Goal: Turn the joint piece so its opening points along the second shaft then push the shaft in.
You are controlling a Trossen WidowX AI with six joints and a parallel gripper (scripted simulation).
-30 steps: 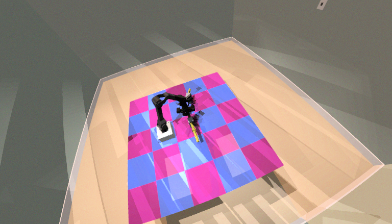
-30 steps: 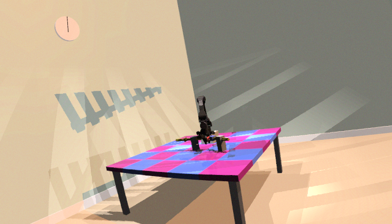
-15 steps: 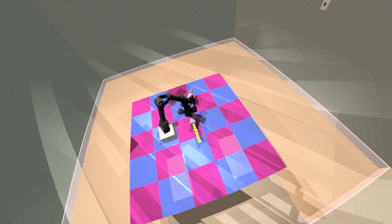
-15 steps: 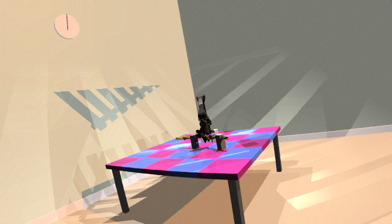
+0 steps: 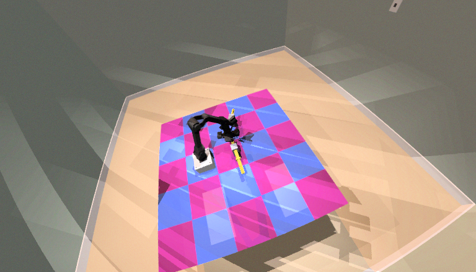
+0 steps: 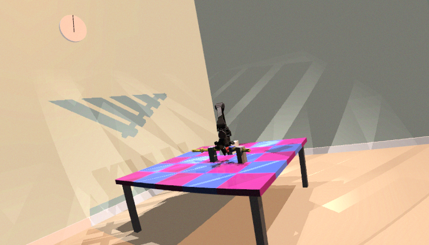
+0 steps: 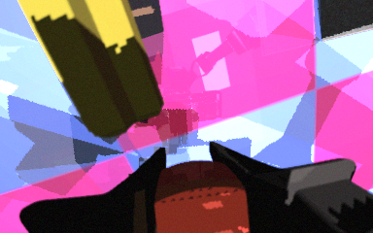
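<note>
Now: the red-orange joint piece 2 cm to the left of my gripper tip and 5 cm above it.
</note>
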